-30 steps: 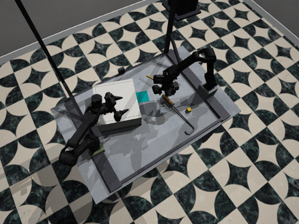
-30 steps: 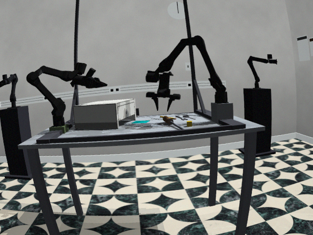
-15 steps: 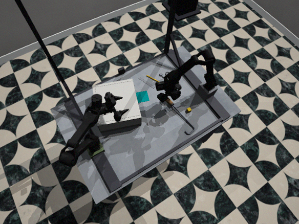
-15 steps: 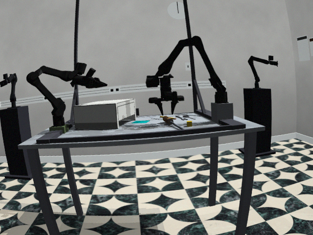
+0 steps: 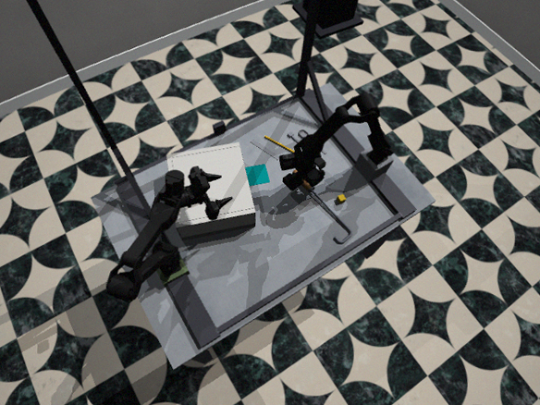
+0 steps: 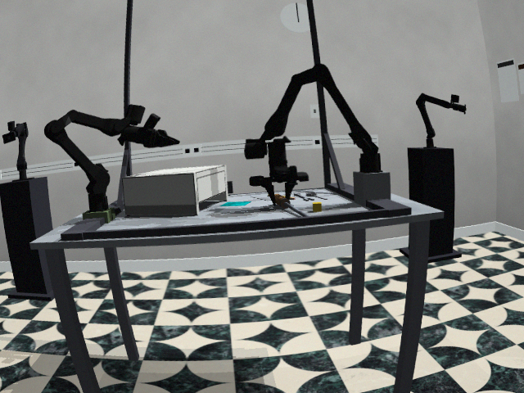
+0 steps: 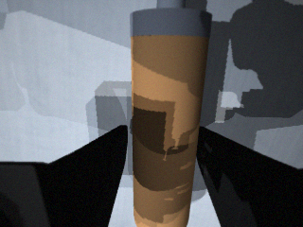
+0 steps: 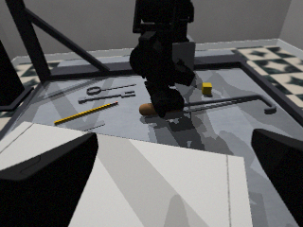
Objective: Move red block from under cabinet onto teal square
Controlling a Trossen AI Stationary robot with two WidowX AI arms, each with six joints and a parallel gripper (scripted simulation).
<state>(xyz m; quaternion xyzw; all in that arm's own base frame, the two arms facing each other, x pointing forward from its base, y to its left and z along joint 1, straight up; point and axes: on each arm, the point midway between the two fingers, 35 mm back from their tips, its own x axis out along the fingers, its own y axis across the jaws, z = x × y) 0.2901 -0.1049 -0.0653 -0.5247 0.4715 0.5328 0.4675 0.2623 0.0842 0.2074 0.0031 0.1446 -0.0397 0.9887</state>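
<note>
Right now my left hand is 150 mm to the left of the teal square, 120 mm past it and 40 mm above it. From my left hand the other things lie so: small yellow cube 150 mm ahead, 100 mm to the left, 20 mm below; then yellow pencil 200 mm behind, 30 mm below, 20 mm to the left; then wooden-handled tool 130 mm ahead, 20 mm below, 10 mm to the right.
</note>
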